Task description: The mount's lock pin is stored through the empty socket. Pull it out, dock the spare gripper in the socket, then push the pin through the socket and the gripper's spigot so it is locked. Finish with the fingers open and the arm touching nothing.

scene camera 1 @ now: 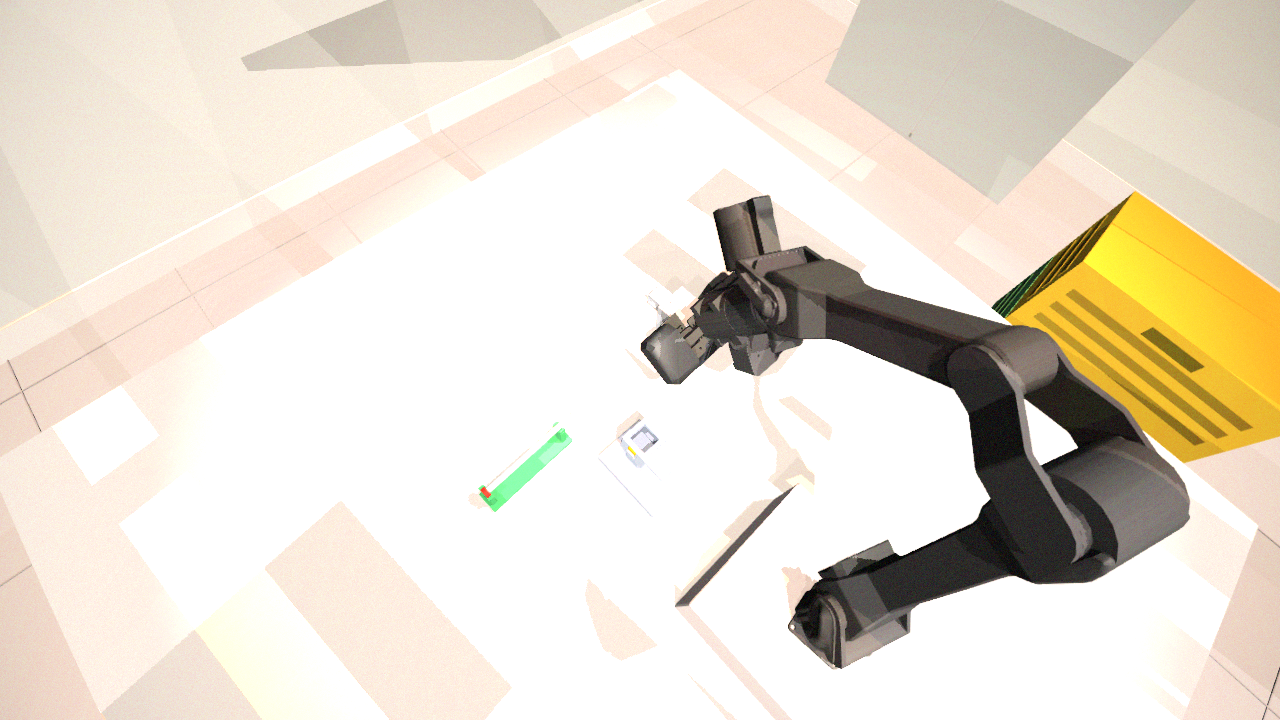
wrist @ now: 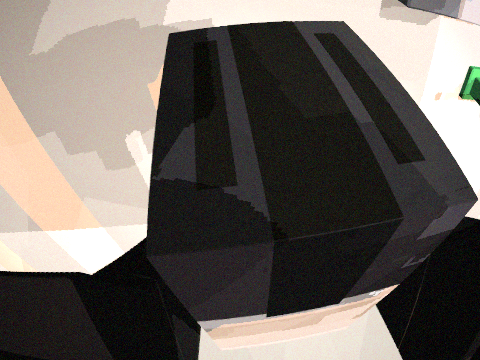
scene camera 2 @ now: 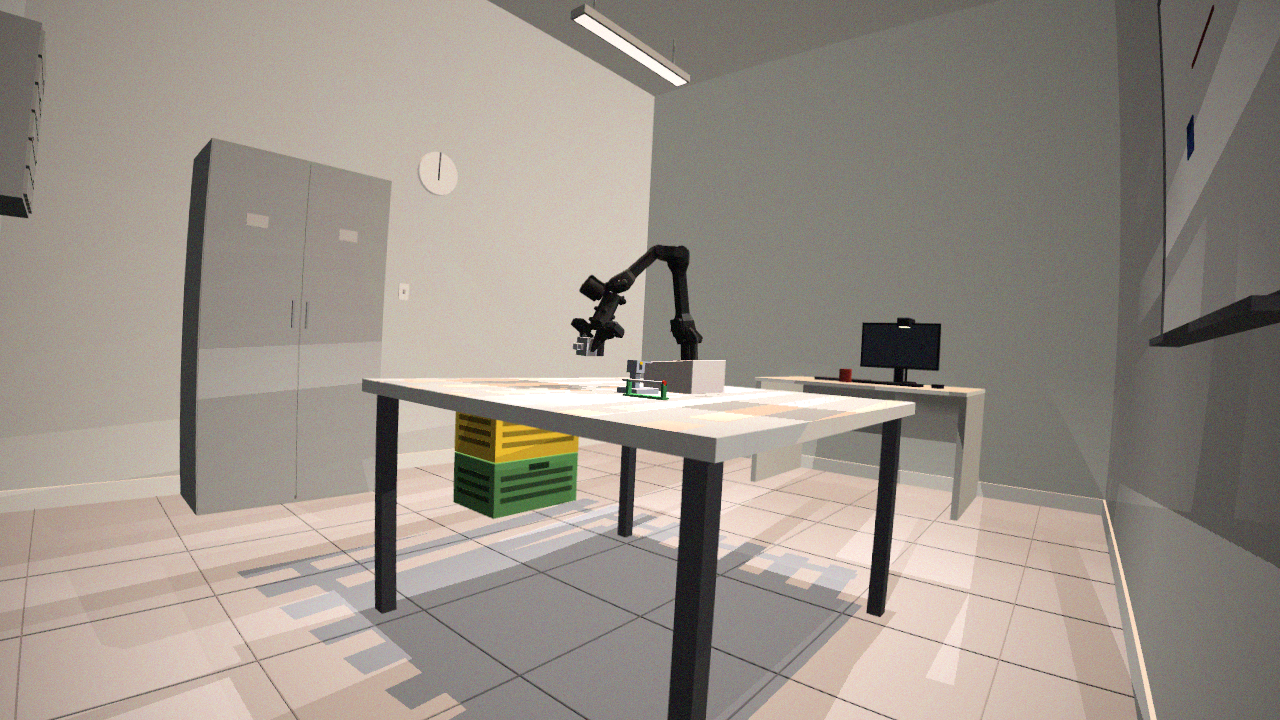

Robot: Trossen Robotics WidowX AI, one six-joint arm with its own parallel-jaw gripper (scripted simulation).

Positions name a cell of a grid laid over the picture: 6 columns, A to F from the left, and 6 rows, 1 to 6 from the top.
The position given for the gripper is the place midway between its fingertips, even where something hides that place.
The gripper (scene camera 1: D3) carries a spare gripper (scene camera 1: D3). Also in view: a green tray (scene camera 1: C4).
The spare gripper is seen too in the wrist view (wrist: D4). The gripper also shows in the wrist view (wrist: D4) and in scene camera 2 (scene camera 2: C3).
